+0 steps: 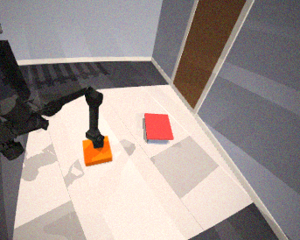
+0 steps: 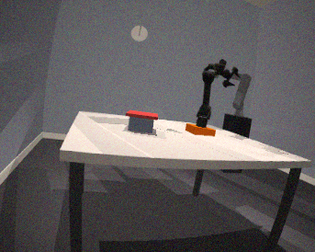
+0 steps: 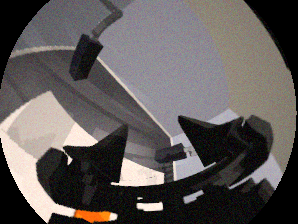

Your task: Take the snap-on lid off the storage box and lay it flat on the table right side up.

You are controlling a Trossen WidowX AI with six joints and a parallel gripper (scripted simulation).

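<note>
My gripper tip is now 780 mm short of the red lid, 350 mm above it and 290 mm to the right of it. From my gripper tip the other things lie so: storage box 780 mm ahead, 390 mm below, 290 mm to the left.
</note>
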